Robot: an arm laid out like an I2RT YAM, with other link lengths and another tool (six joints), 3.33 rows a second.
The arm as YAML. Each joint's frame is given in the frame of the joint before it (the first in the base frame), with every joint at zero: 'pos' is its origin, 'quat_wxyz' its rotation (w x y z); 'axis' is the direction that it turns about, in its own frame. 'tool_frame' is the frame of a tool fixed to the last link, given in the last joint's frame.
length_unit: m
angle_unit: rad
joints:
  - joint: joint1
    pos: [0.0, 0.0, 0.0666]
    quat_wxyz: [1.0, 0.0, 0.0, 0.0]
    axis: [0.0, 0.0, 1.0]
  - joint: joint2
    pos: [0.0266, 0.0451, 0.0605]
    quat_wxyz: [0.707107, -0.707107, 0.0, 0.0]
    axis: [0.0, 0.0, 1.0]
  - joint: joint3
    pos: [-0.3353, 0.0, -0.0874]
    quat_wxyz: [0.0, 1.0, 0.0, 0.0]
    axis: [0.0, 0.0, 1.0]
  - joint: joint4
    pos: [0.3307, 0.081, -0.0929]
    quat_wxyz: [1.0, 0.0, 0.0, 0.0]
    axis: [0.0, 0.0, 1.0]
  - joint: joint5
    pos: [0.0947, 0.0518, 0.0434]
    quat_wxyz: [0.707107, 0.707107, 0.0, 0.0]
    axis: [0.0, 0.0, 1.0]
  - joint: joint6
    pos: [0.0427, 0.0, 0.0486]
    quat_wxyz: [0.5, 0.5, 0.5, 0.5]
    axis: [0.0, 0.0, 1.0]
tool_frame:
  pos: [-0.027, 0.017, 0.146]
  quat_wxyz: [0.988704, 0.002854, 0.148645, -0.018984]
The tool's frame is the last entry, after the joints.
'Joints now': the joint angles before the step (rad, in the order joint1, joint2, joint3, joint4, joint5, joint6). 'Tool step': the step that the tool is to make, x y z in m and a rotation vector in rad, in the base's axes. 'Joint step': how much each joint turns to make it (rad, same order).
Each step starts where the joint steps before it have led.
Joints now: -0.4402, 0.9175, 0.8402, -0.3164, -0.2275, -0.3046
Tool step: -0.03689, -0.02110, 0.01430, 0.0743, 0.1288, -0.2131
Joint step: -0.0139, -0.0072, 0.1431, -0.2850, 0.1734, 0.0995
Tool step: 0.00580, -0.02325, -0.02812, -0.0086, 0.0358, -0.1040
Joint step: 0.0000, 0.0361, -0.0499, 0.0577, 0.1011, 0.0336
